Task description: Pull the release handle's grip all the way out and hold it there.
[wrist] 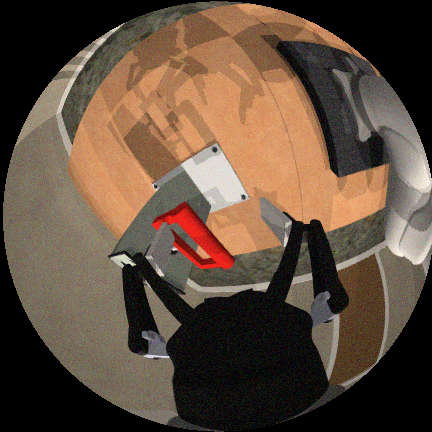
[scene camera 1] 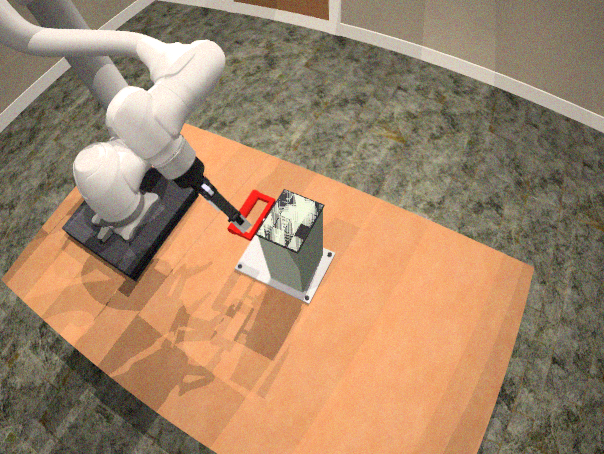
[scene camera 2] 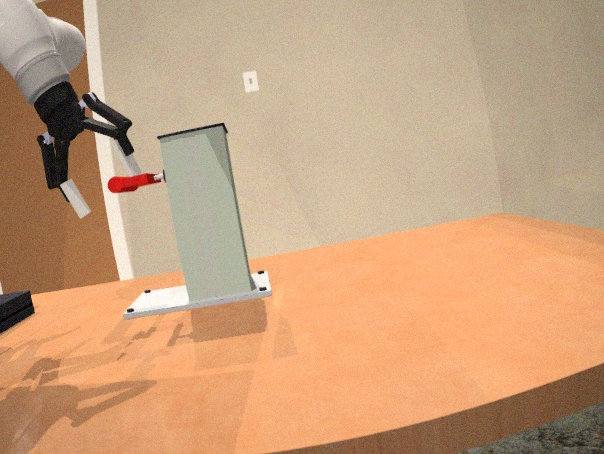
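The release handle's red grip (scene camera 1: 248,204) (scene camera 2: 125,184) (wrist: 200,232) is a rectangular loop beside the upper part of a grey-green column (scene camera 1: 312,250) (scene camera 2: 205,215) (wrist: 160,200). In scene camera 2 a short stretch of white rod (scene camera 2: 159,177) shows between grip and column. My gripper (scene camera 1: 243,226) (scene camera 2: 109,191) (wrist: 215,218) is wide open and empty, its fingers on either side of the grip's outer bar. One fingertip is over the loop's opening on the column side; the other is out past the outer bar. Whether the inner fingertip reaches into the loop is unclear.
The column stands on a white bolted plate (scene camera 1: 255,257) (scene camera 2: 160,302) (wrist: 220,180) on the wooden table (scene camera 1: 400,325) (scene camera 2: 400,325) (wrist: 265,160). The arm's dark base block (scene camera 1: 160,215) (scene camera 2: 15,307) (wrist: 320,100) is on the grip's side of the column.
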